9 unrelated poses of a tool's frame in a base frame.
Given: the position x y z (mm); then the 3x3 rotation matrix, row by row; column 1 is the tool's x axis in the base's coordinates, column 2 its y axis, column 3 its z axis. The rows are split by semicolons.
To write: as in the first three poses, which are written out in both.
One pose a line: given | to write
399.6 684.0 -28.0; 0.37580 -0.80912 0.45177; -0.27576 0.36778 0.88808; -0.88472 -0.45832 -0.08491 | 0.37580 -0.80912 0.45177 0.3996; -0.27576 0.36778 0.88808 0.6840; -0.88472 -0.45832 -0.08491 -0.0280; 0 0 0 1
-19.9 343.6 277.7; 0.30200 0.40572 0.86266; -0.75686 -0.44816 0.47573; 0.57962 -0.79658 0.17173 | 0.30200 0.40572 0.86266 -0.0199; -0.75686 -0.44816 0.47573 0.3436; 0.57962 -0.79658 0.17173 0.2777; 0 0 0 1
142.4 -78.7 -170.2; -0.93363 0.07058 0.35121; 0.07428 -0.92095 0.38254; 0.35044 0.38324 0.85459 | -0.93363 0.07058 0.35121 0.1424; 0.07428 -0.92095 0.38254 -0.0787; 0.35044 0.38324 0.85459 -0.1702; 0 0 0 1
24.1 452.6 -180.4; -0.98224 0.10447 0.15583; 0.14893 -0.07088 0.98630; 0.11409 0.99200 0.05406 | -0.98224 0.10447 0.15583 0.0241; 0.14893 -0.07088 0.98630 0.4526; 0.11409 0.99200 0.05406 -0.1804; 0 0 0 1
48.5 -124.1 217.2; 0.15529 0.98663 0.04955; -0.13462 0.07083 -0.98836; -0.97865 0.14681 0.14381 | 0.15529 0.98663 0.04955 0.0485; -0.13462 0.07083 -0.98836 -0.1241; -0.97865 0.14681 0.14381 0.2172; 0 0 0 1
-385.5 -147.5 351.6; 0.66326 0.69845 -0.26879; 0.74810 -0.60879 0.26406; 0.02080 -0.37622 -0.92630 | 0.66326 0.69845 -0.26879 -0.3855; 0.74810 -0.60879 0.26406 -0.1475; 0.02080 -0.37622 -0.92630 0.3516; 0 0 0 1
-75.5 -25.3 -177.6; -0.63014 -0.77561 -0.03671; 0.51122 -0.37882 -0.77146; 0.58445 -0.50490 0.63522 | -0.63014 -0.77561 -0.03671 -0.0755; 0.51122 -0.37882 -0.77146 -0.0253; 0.58445 -0.50490 0.63522 -0.1776; 0 0 0 1
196.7 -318.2 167.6; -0.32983 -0.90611 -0.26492; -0.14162 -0.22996 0.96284; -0.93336 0.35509 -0.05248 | -0.32983 -0.90611 -0.26492 0.1967; -0.14162 -0.22996 0.96284 -0.3182; -0.93336 0.35509 -0.05248 0.1676; 0 0 0 1
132.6 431.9 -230.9; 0.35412 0.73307 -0.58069; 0.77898 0.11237 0.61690; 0.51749 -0.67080 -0.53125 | 0.35412 0.73307 -0.58069 0.1326; 0.77898 0.11237 0.61690 0.4319; 0.51749 -0.67080 -0.53125 -0.2309; 0 0 0 1
